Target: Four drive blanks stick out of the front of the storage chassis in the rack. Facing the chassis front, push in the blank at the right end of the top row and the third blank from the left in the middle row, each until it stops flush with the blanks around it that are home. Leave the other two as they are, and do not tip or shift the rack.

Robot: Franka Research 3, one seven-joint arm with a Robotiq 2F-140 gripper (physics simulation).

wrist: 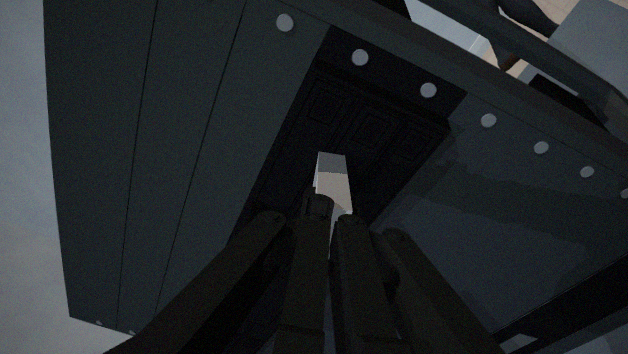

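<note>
My gripper (327, 174) is shut and empty. Its dark finger links rise from the bottom of the wrist view to a pale tip, which shows over the dark recessed front of the storage chassis (285, 165). Faint rectangular outlines of drive blanks (322, 107) (370, 131) (413, 144) form a row beyond the tip. The chassis front is very dark; which blanks stick out, and whether the tip touches one, I cannot tell. The fingers hide the nearer part of the front.
Dark flat panels (95, 165) with thin seams stand left of the recess. A grey-blue panel (480, 225) lies to its right. A line of round pale studs (360, 57) (488, 120) runs beside a long dark rail (450, 70). Another dark bar (525, 40) crosses the upper right.
</note>
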